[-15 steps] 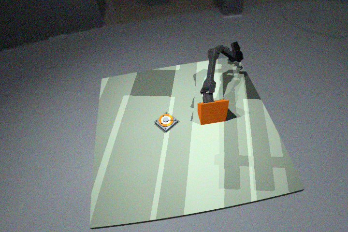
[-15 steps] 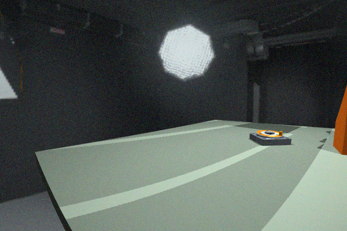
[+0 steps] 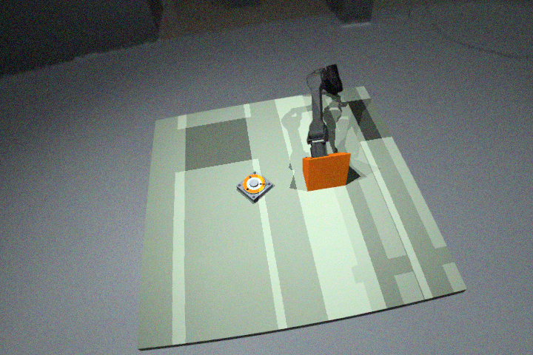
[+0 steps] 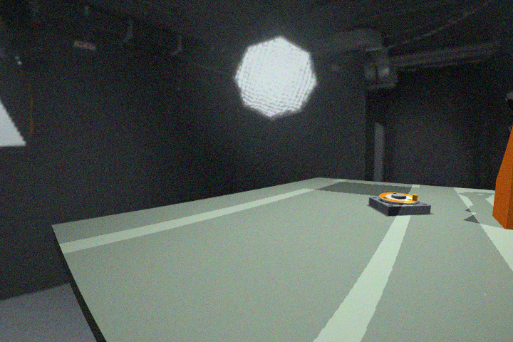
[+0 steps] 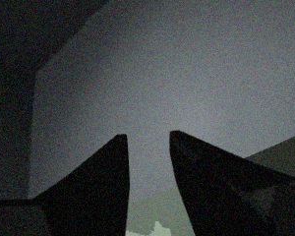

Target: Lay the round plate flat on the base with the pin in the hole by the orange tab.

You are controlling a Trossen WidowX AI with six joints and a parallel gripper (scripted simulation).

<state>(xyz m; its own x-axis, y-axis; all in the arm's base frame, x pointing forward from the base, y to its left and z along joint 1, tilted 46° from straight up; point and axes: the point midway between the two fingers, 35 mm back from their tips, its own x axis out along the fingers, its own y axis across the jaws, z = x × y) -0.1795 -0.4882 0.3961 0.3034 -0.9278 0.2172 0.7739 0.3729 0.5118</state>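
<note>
The base lies 480 mm ahead of my gripper tip, 630 mm to the left of it and 40 mm below it.
</note>
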